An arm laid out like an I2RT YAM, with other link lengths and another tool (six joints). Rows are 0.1 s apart.
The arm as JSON. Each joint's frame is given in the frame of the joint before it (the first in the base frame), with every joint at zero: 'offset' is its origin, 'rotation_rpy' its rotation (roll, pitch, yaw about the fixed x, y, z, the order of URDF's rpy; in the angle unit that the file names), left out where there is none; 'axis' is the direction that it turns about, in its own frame. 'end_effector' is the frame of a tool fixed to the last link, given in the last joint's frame.
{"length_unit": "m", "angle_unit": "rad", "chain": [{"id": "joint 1", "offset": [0.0, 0.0, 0.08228], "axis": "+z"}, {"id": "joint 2", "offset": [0.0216, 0.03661, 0.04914], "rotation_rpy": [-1.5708, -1.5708, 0.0], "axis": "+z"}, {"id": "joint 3", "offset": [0.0, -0.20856, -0.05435], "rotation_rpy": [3.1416, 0.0, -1.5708], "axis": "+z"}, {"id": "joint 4", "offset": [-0.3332, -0.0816, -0.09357], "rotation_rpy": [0.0, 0.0, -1.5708], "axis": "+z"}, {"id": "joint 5", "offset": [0.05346, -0.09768, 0.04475], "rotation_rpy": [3.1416, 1.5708, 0.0], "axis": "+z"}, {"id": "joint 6", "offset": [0.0, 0.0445, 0.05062], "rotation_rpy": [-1.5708, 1.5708, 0.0], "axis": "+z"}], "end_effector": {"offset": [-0.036, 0.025, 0.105], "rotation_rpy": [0.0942, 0.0, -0.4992]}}
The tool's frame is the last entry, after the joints.
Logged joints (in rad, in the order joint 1, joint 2, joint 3, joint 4, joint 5, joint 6), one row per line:
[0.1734 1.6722 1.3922 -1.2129 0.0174 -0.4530]
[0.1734 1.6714 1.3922 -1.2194 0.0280 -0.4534]
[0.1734 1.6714 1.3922 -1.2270 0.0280 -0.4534]
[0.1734 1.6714 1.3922 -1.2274 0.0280 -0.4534]
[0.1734 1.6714 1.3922 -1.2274 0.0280 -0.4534]
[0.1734 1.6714 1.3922 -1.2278 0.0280 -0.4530]
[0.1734 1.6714 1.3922 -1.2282 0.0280 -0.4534]
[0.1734 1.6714 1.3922 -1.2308 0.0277 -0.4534]
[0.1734 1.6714 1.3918 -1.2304 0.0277 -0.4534]
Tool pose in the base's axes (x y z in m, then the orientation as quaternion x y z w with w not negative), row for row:
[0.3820 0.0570 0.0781 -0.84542 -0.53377 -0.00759 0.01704]
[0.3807 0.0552 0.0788 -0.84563 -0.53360 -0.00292 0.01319]
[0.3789 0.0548 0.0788 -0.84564 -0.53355 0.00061 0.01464]
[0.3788 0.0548 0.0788 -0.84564 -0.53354 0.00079 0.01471]
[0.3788 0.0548 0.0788 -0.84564 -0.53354 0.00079 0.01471]
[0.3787 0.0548 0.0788 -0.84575 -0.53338 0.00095 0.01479]
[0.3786 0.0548 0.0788 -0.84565 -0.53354 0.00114 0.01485]
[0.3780 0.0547 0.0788 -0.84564 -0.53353 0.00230 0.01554]
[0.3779 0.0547 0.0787 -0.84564 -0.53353 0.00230 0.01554]
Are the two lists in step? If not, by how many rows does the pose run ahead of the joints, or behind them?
They are in step.
